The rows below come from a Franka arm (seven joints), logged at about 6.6 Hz.
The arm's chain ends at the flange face. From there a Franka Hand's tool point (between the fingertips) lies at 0.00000 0.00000 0.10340 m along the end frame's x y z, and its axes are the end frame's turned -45 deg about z.
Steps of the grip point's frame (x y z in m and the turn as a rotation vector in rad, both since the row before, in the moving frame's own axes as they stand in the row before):
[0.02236 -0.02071 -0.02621 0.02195 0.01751 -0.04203]
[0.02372 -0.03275 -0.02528 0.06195 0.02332 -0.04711]
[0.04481 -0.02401 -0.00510 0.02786 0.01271 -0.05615]
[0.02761 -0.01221 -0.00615 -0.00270 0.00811 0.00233]
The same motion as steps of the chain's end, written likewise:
[0.00155 -0.02758 -0.02617 0.02790 -0.00314 -0.04203]
[-0.00342 -0.03377 -0.02505 0.06029 -0.02732 -0.04711]
[0.01590 -0.04573 -0.00505 0.02869 -0.01071 -0.05615]
[0.01010 -0.02776 -0.00615 0.00383 0.00764 0.00233]

